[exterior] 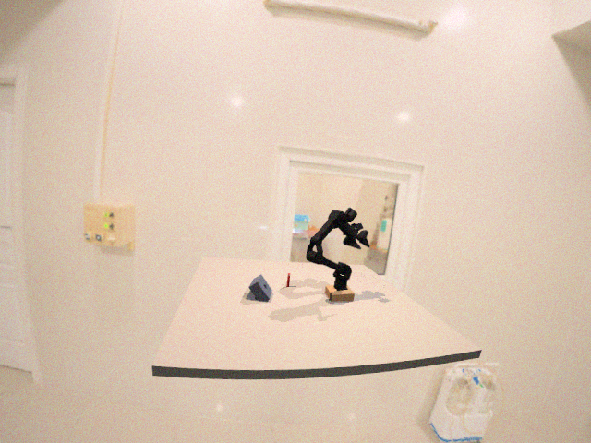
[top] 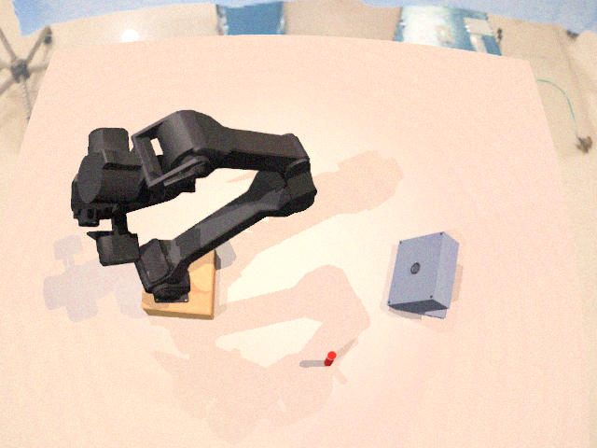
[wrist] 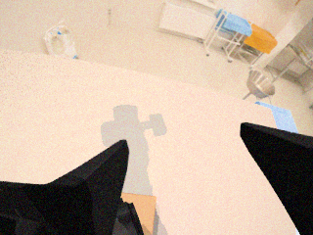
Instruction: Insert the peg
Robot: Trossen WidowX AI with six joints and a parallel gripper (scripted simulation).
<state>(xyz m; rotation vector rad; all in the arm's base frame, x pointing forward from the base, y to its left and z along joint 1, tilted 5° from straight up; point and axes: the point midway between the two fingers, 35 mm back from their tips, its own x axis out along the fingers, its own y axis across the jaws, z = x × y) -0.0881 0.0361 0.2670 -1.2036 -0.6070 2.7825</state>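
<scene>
The red round peg is 36 cm ahead of my gripper tip, 20 cm to the right of it and 24 cm below it. Round my gripper tip: blue-grey sloped panel: 55 cm ahead, 6 cm to the right, 26 cm below.
</scene>
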